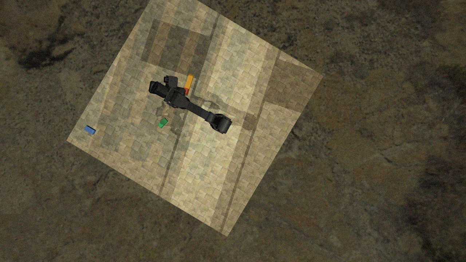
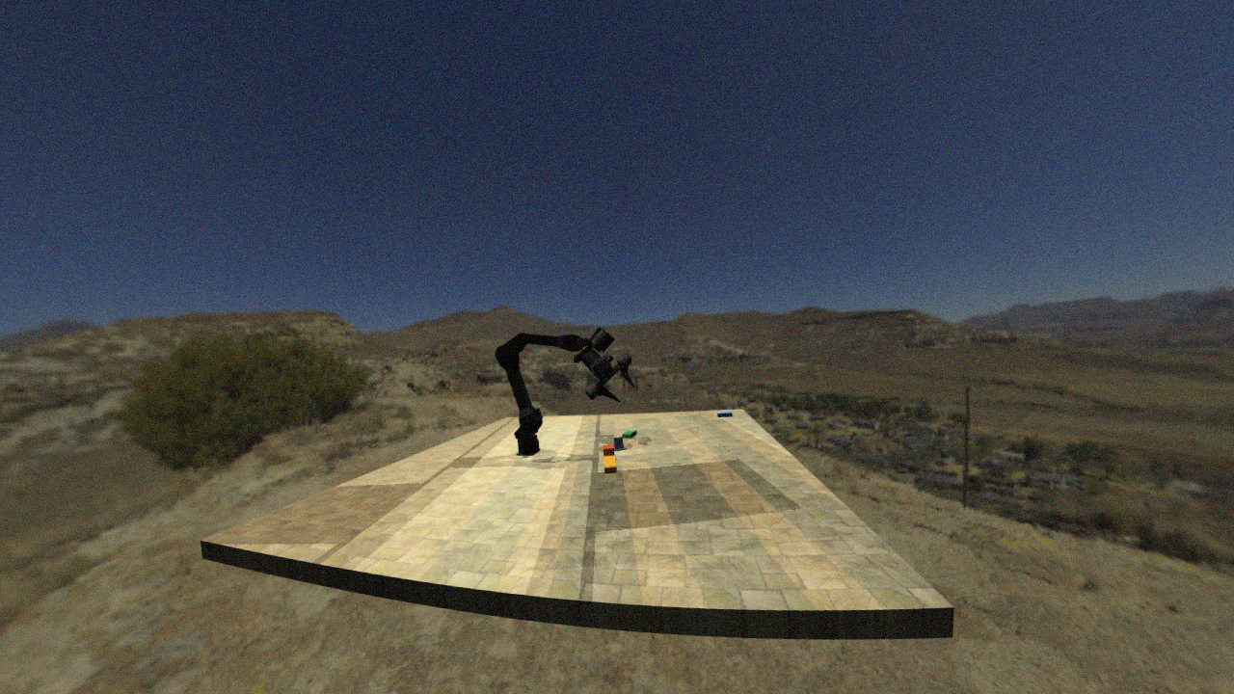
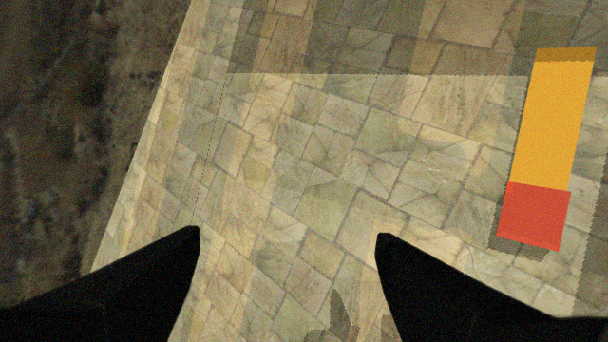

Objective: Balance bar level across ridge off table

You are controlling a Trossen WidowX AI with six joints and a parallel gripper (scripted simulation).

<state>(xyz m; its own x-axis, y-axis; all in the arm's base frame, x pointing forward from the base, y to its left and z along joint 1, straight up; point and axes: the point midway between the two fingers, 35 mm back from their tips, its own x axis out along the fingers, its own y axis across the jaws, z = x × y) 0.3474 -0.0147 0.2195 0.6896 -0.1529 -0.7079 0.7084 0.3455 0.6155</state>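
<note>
My gripper tip is 180 mm above the orange bar, 70 mm to the left of it and 60 mm past it. From my gripper tip the other things lie so: grey ridge block (160 mm below, 60 mm to the left, 50 mm behind); then blue block (520 mm to the left, 370 mm ahead, 190 mm below); then green block (220 mm to the left, 190 mm below, 40 mm behind).
</note>
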